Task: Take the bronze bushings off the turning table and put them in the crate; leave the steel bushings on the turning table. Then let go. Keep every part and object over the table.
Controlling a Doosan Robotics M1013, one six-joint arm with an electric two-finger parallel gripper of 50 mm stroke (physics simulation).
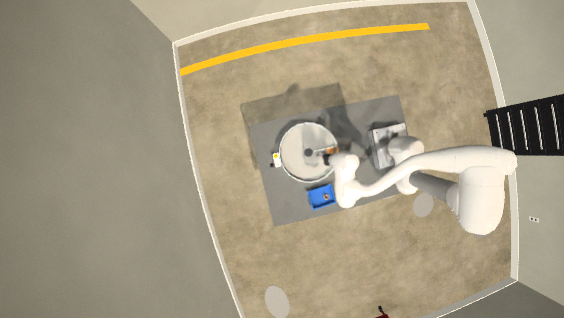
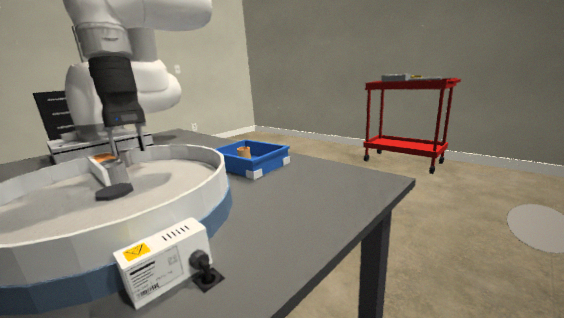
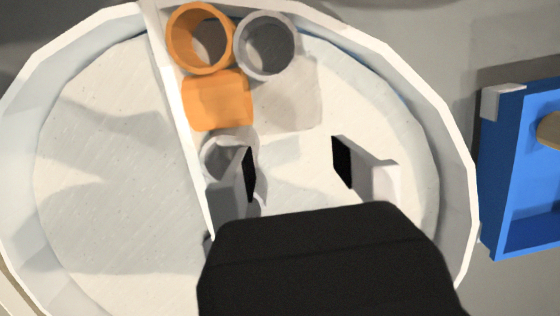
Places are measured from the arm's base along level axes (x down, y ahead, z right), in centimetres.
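Pixels of known places: gripper, fingertip midpoint: [image 2: 130, 153] [image 3: 292, 157]; arm's base, origin of the base link: [image 1: 392, 147] [image 2: 102, 136].
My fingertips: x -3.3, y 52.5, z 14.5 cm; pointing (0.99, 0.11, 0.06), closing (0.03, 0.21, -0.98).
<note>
Ahead of a thing's pixels: the offset from my fingertips to its middle. "spot": to the spot under its first point. Level surfaces: height alone.
On the turning table [image 1: 295, 160] [image 2: 150, 212] [image 3: 462, 150], one bronze bushing @(dx +2.6, dy -8.3, dz +2.8 cm) [image 3: 179, 40] stands upright at the rim by the white divider. A second bronze bushing @(dx +2.6, dy -4.6, dz +3.6 cm) [image 3: 217, 102] lies on its side, touching the divider. An upright steel bushing [image 3: 277, 45] stands right of the first. Another steel bushing @(dx +2.6, dy -0.8, dz +4.3 cm) [image 3: 212, 155] lies below the lying bronze one; a further steel one @(dx +2.6, dy +2.9, dz +5.0 cm) [image 3: 260, 200] is mostly hidden by the left finger. The blue crate @(dx +7.2, dy +13.3, dz -25.8 cm) [image 1: 312, 200] [image 2: 260, 161] [image 3: 502, 200] holds a bronze bushing @(dx +7.3, dy +10.0, dz -27.3 cm) [image 1: 326, 196] [image 2: 244, 152] [image 3: 550, 131]. My gripper [image 2: 129, 150] [image 3: 292, 157] is open and empty above the turning table, beside the steel bushings.
The white divider @(spot: dx +0.7, dy -6.0, dz +5.7 cm) [image 3: 172, 95] runs from the rim toward the dark hub @(dx +4.0, dy +9.3, dz +8.7 cm) [image 1: 308, 152] [image 2: 114, 192]. The turning table has a raised rim. A white control box @(spot: dx +3.9, dy +32.5, dz +13.0 cm) [image 1: 276, 160] [image 2: 160, 260] stands against its outer side. A red cart [image 2: 405, 85] stands beyond the grey table @(dx +9.7 cm) [image 2: 300, 200].
</note>
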